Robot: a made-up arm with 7 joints.
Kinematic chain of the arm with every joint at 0, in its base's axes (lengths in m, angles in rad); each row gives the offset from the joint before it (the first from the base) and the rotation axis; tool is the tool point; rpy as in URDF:
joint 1: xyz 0 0 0.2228 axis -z
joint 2: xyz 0 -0.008 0.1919 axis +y
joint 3: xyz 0 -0.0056 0.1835 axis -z
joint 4: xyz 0 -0.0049 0.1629 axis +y
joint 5: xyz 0 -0.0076 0.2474 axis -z
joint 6: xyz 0 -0.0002 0.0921 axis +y
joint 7: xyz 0 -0.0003 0.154 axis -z
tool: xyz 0 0 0 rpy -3.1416 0 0
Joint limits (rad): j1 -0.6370..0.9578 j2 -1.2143..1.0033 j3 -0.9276..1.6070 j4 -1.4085..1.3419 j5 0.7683..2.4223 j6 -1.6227..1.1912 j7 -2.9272..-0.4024
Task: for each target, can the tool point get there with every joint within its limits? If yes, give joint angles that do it. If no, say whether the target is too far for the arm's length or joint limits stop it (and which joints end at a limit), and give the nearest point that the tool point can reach.
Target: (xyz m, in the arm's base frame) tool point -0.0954 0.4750 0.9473
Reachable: yes | joints 0.8325 -0.6674 1.0721 -0.6269 1.6272 -1.1603 -2.5229
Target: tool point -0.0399 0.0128 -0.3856
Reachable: no: joint limits stop it (at a limit: joint 2, joint 4, joint 5) | nearest point -0.4173 0.1339 0.1201 | short by 0.642 m
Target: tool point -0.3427 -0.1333 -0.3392
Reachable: no: joint limits stop it (at a limit: joint 2, joint 4, joint 5) | nearest point -0.4523 -0.1759 0.0961 | short by 0.451 m
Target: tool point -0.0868 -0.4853 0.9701
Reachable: yes | joints 0.7022 0.3027 1.2977 1.0487 2.0146 0.2271 -1.3060
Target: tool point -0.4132 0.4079 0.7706
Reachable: yes | joints 0.3541 -0.6355 0.4674 -0.8278 1.4373 -1.1899 -2.4538
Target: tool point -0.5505 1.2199 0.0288
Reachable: no: too far | nearest point -0.3502 0.6732 0.3167 | short by 0.650 m
